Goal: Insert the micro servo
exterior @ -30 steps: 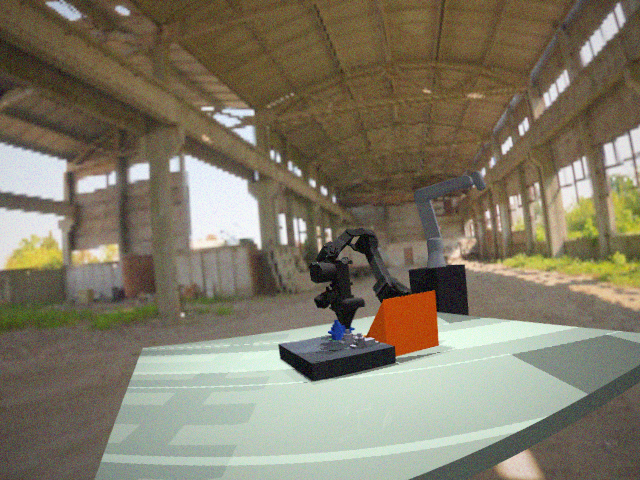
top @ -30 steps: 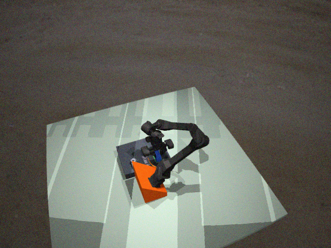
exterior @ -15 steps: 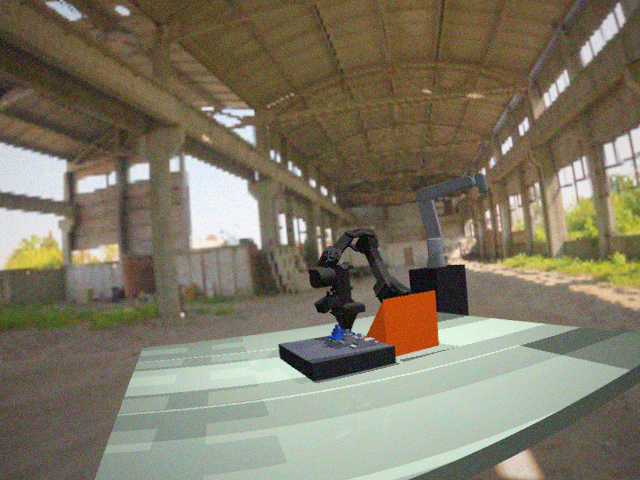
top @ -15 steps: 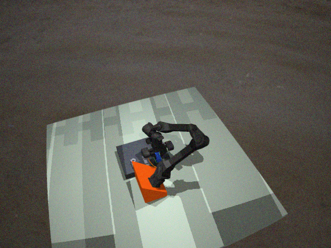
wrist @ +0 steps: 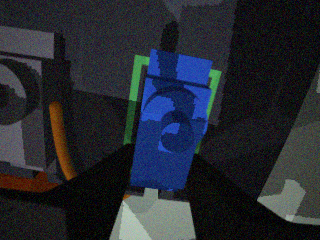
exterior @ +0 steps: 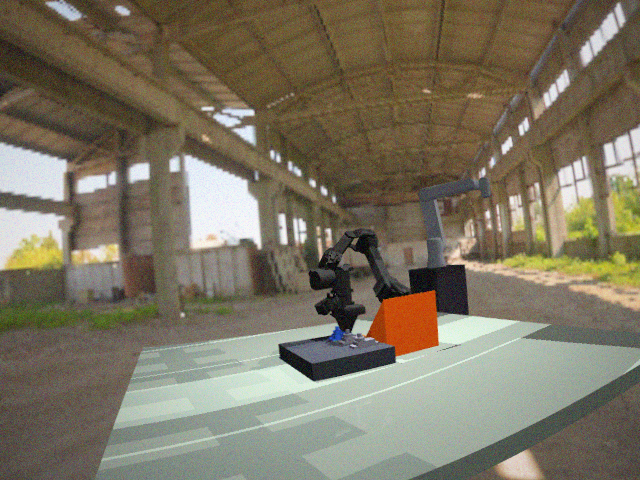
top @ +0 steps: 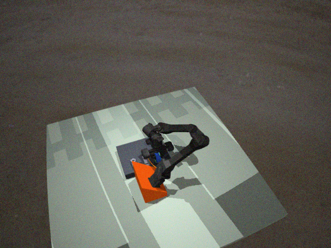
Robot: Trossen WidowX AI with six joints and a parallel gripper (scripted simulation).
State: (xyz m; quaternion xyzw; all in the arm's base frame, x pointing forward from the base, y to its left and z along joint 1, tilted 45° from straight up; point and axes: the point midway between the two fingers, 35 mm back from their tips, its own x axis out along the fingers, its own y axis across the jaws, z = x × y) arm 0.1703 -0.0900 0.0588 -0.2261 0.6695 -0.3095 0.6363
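Now: the dark grey deck 13 cm ahead of my gripper tip, 6 cm to the left of it and 3 cm below it.
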